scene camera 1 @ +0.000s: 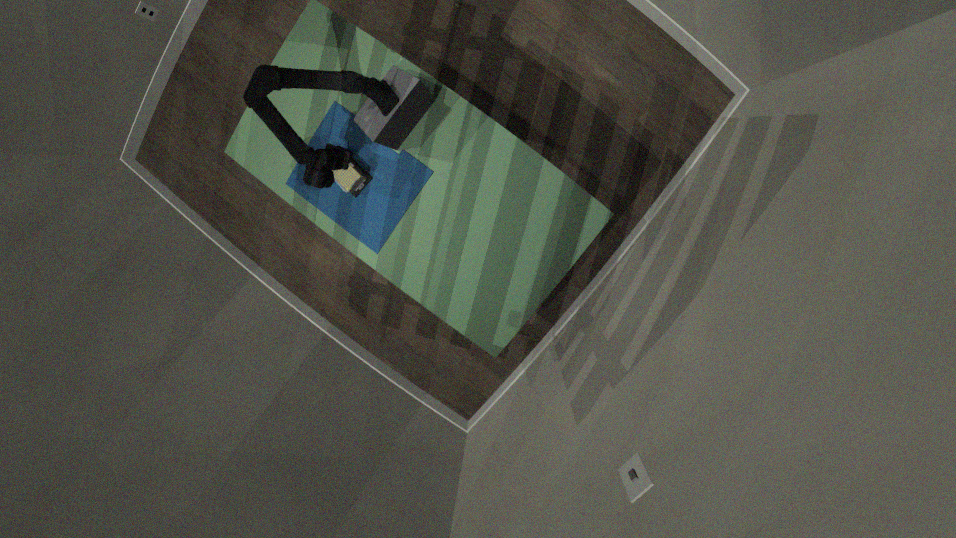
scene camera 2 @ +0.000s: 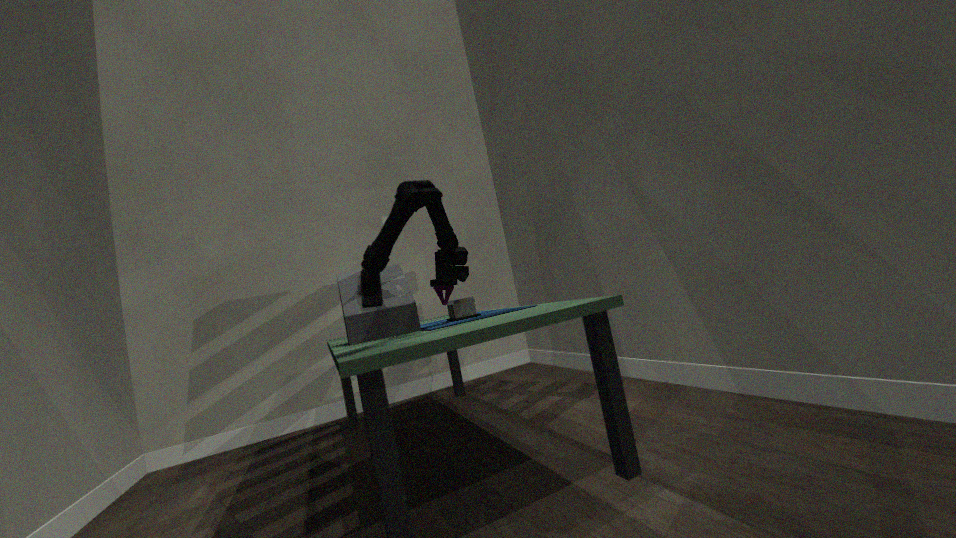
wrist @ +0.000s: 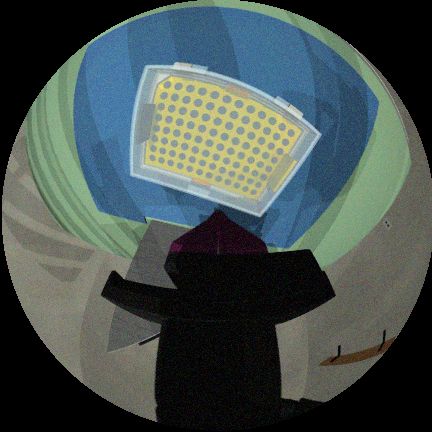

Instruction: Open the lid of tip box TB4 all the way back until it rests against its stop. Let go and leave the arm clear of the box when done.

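Where they show: gripper, fingertip midpoint: (scene camera 1: 350, 155) (scene camera 2: 444, 305) (wrist: 217, 214); arm's base at its link origin: (scene camera 1: 385, 97) (scene camera 2: 371, 288).
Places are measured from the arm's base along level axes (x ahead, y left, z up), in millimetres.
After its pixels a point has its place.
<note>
The tip box (scene camera 1: 348, 177) {z -100, x 314, y 52 mm} (scene camera 2: 461, 308) {z -138, x 308, y -35 mm} (wrist: 220, 135) {z -100, x 327, y 23 mm} stands on the blue mat (scene camera 1: 374, 230) {z -178, x 416, y 248 mm} (wrist: 200, 30). A yellow rack with rows of round holes shows through its clear lid, which appears to lie down over the box. Two pale tabs are on the box's far edge in the wrist view, and another tab is on its near edge. No TB4 label is readable. My gripper (scene camera 2: 445, 302) {z -113, x 253, y -2 mm} (wrist: 217, 214) {z -113, x 253, y -2 mm} is shut and empty. It points down beside the box's near edge, with its tips slightly apart from it. In scene camera 1 the arm hides the fingertips.
The green table (scene camera 1: 508, 220) {z -181, x 15, y 598 mm} (scene camera 2: 588, 305) {z -188, x 538, y -529 mm} carries the mat. The grey block (scene camera 1: 407, 120) {z -66, x 7, y 90 mm} (scene camera 2: 381, 323) {z -131, x 12, y -88 mm} (wrist: 145, 270) {z -73, x 127, y 71 mm} under the arm's base stands beside the mat. The arm arches above the table. A brown strip with hooks (wrist: 357, 357) is at the wrist view's lower right.
</note>
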